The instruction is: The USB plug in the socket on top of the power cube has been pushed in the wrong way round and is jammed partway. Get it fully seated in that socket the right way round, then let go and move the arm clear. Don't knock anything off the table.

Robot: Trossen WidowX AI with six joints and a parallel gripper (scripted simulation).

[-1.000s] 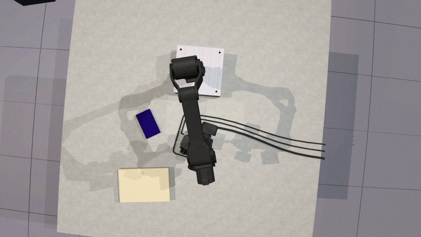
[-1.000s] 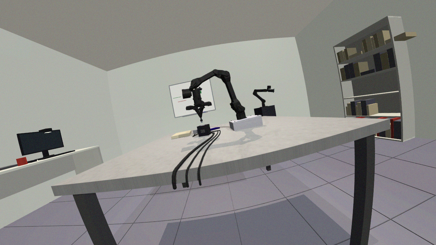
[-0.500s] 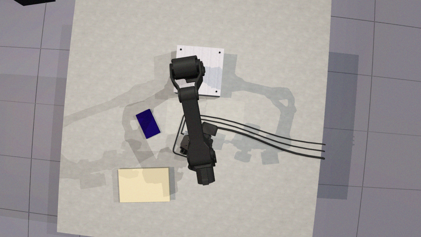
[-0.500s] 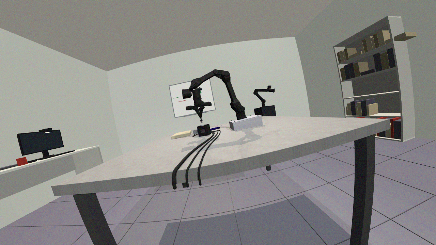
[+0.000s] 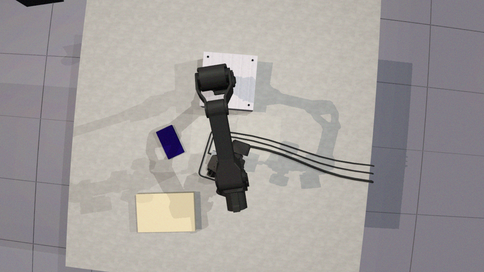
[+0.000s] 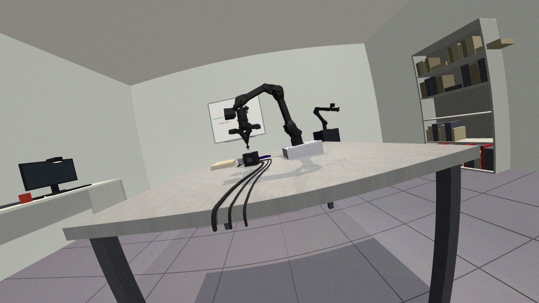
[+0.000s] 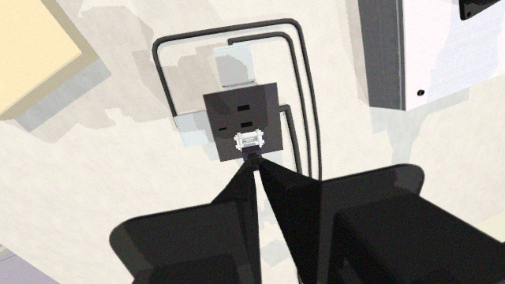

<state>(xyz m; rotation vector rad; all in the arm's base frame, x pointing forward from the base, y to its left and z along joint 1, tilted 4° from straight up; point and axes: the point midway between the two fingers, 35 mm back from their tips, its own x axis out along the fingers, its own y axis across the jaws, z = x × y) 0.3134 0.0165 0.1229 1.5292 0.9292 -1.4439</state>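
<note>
My gripper tip is 2 cm above the USB plug. The rest, counted from my gripper tip: USB socket 6 cm below; then flat blue object 27 cm to the right, 13 cm below, 11 cm behind; then pad 31 cm to the right, 19 cm ahead, 12 cm below.
</note>
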